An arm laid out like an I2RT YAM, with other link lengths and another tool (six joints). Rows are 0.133 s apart.
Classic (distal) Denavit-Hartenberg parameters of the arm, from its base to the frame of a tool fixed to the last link. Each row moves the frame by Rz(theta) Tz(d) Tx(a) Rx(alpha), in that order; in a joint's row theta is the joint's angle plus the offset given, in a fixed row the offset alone. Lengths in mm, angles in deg.
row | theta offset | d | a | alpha
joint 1 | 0 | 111.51 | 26 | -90
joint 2 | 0 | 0 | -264 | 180
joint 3 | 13.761 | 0 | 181.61 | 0
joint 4 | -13.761 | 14.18 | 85.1 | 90
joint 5 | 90 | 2.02 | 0 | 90
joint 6 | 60.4 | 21.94 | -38.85 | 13
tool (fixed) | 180 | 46.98 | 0 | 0
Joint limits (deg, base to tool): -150..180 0..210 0..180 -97..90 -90..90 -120..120
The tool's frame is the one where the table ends.
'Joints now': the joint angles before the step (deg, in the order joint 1, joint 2, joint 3, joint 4, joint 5, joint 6). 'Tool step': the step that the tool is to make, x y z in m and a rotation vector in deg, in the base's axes. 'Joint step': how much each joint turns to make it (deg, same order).
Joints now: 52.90, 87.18, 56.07, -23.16, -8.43, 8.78
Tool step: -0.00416, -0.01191, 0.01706, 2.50, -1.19, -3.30
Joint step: 0.01, -4.64, -0.48, -1.05, 1.56, 2.99
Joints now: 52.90, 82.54, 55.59, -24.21, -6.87, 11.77
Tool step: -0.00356, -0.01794, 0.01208, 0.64, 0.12, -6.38
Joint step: 0.01, -4.65, -0.06, -3.69, 3.67, 5.27
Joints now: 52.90, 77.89, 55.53, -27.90, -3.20, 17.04
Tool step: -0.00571, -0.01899, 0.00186, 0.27, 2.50, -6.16
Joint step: 0.01, -3.96, -1.10, -3.93, 2.23, 6.14
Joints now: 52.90, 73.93, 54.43, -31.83, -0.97, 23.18
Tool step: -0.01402, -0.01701, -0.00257, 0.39, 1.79, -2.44
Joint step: 1.12, -4.88, -2.86, -2.73, 0.90, 3.83
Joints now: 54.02, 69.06, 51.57, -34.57, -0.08, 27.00
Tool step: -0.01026, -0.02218, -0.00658, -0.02, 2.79, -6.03
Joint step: 0.65, -4.77, -2.81, -3.72, 2.23, 6.69
